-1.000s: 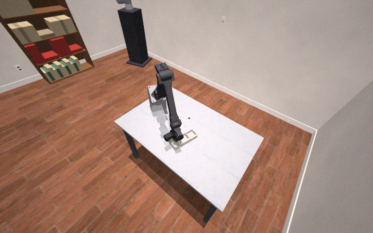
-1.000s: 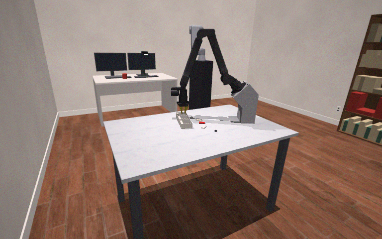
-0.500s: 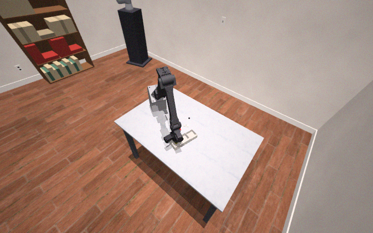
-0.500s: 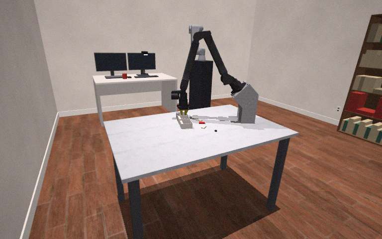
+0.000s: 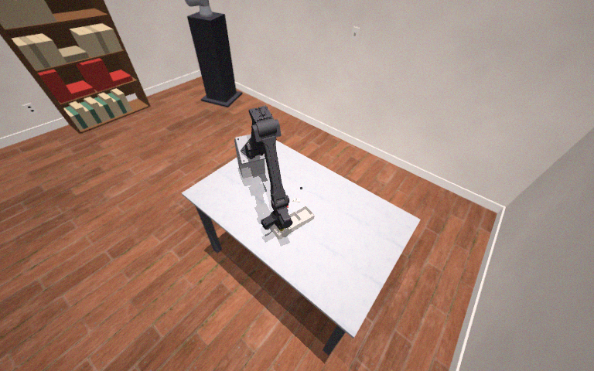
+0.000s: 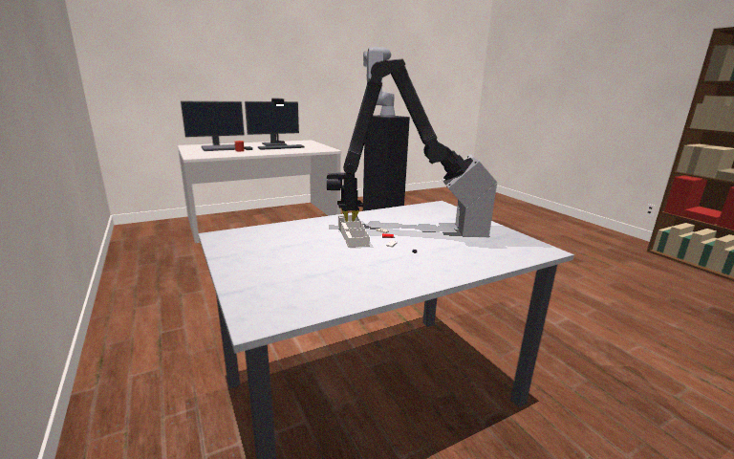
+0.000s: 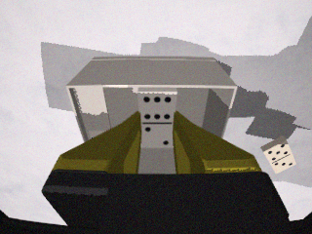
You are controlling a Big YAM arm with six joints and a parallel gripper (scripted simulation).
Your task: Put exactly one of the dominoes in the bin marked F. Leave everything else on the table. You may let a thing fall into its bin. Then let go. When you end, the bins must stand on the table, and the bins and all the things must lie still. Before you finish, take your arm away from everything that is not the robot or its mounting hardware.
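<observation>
My hand is right at the white domino. Round my hand: long bin 50 mm ahead, 70 mm to the left; tiny black piece 350 mm to the left, 20 mm below; small red piece 40 mm behind, 190 mm to the left, 20 mm below.
</observation>
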